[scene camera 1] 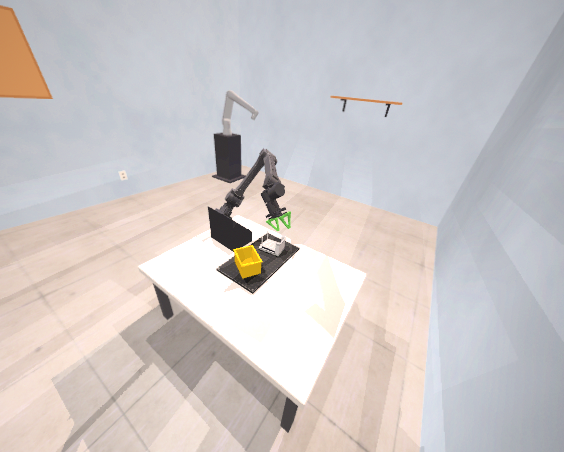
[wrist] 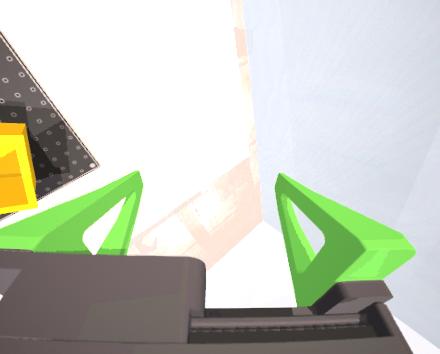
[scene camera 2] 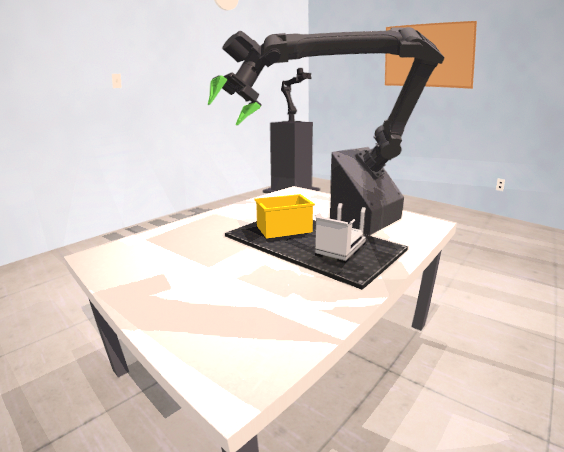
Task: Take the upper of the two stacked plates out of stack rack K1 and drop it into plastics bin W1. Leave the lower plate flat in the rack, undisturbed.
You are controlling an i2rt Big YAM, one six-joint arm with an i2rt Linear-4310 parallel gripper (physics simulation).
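Seen in the pictures: gripper, fingertip midpoint: [scene camera 1: 283,229] [wrist: 209,178] [scene camera 2: 223,115]; arm's base at its link origin: [scene camera 1: 223,215] [scene camera 2: 369,165].
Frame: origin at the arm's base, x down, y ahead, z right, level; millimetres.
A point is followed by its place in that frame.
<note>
The stack rack K1 [scene camera 1: 280,244] @[x 100, y 437, z -73 mm] [scene camera 2: 332,237] @[x 127, y 437, z -100 mm] is small and light grey, with a tall wall on one side and thin upright posts. It stands on the black perforated board [scene camera 1: 290,249] @[x 194, y 468, z -176 mm] [scene camera 2: 385,252] @[x 194, y 301, z -208 mm] [wrist: 15,75] @[x 194, y 476, z 74 mm]. The two plates inside it are too small and too hidden to tell apart. The yellow plastics bin W1 [scene camera 1: 251,270] @[x 148, y 402, z 195 mm] [scene camera 2: 286,222] @[x 148, y 376, z 107 mm] [wrist: 15,192] @[x 142, y 353, z 224 mm] stands upright on the same board beside the rack; part of it shows at the left edge of the wrist view. My gripper [scene camera 1: 283,229] @[x -198, y 572, z 163 mm] [scene camera 2: 223,114] @[x -198, y 572, z 163 mm] [wrist: 209,178] @[x -198, y 572, z 163 mm] has green fingers, is open and empty, and hangs high, apart from rack and bin.
The board lies on the white table [scene camera 1: 320,310] @[x 207, y 847, z 167 mm] [scene camera 2: 200,325] @[x 207, y 848, z -37 mm] [wrist: 150,75] @[x 207, y 698, z 163 mm]. The arm's dark wedge-shaped base [scene camera 1: 226,231] @[x 63, y 92, z 71 mm] [scene camera 2: 370,192] @[x 75, y 114, z -62 mm] stands at the table's edge close to the board. Another arm on a dark pedestal [scene camera 1: 228,156] [scene camera 2: 291,155] stands farther off on the floor.
</note>
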